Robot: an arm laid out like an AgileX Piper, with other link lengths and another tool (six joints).
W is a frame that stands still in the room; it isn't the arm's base.
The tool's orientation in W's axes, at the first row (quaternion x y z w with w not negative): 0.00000, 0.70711, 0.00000, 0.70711
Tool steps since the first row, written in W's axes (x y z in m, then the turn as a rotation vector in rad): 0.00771, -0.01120, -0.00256, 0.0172, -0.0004, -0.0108; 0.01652, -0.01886, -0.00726, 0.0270, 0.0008, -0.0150; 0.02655, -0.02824, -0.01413, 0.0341, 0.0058, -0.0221; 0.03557, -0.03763, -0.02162, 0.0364, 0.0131, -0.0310; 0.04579, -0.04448, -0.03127, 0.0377, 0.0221, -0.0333; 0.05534, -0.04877, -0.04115, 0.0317, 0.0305, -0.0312; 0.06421, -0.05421, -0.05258, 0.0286, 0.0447, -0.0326; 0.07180, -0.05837, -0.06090, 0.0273, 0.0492, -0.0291
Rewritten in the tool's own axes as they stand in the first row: 0.00256, -0.01120, 0.00771, 0.0108, -0.0004, 0.0172; 0.00726, -0.01886, 0.01652, 0.0150, 0.0008, 0.0270; 0.01413, -0.02824, 0.02655, 0.0221, 0.0058, 0.0341; 0.02162, -0.03763, 0.03557, 0.0310, 0.0131, 0.0364; 0.03127, -0.04448, 0.04579, 0.0333, 0.0221, 0.0377; 0.04115, -0.04877, 0.05534, 0.0312, 0.0305, 0.0317; 0.05258, -0.05421, 0.06421, 0.0326, 0.0447, 0.0286; 0.06090, -0.05837, 0.07180, 0.0291, 0.0492, 0.0273
